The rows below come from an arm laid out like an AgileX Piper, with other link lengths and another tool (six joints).
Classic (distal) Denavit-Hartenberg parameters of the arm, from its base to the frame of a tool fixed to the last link. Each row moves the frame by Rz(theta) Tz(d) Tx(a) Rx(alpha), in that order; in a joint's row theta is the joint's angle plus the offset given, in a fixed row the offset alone. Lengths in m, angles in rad.
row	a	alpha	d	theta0
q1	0	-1.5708	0.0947	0
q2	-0.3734	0	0	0.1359
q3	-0.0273	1.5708	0	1.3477
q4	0	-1.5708	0.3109	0
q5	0	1.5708	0	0
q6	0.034	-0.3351	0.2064	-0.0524
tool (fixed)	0	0	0.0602	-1.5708
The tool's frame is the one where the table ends.
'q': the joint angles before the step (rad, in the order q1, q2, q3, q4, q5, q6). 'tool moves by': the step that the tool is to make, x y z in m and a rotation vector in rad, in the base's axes. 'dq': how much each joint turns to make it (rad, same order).
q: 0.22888, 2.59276, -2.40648, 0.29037, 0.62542, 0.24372
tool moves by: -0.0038, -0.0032, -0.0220, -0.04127, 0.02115, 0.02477
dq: -0.00003, 0.02149, 0.00004, -0.01391, 0.01391, -0.02974
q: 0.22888, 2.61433, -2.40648, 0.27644, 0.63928, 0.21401
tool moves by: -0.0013, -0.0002, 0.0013, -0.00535, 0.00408, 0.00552
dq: -0.00004, 0.00006, -0.00816, -0.00327, 0.01414, -0.00205
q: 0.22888, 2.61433, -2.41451, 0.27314, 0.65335, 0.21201
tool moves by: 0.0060, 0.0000, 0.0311, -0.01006, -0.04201, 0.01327
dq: -0.00003, -0.00034, -0.08204, -0.02010, 0.04533, -0.00017
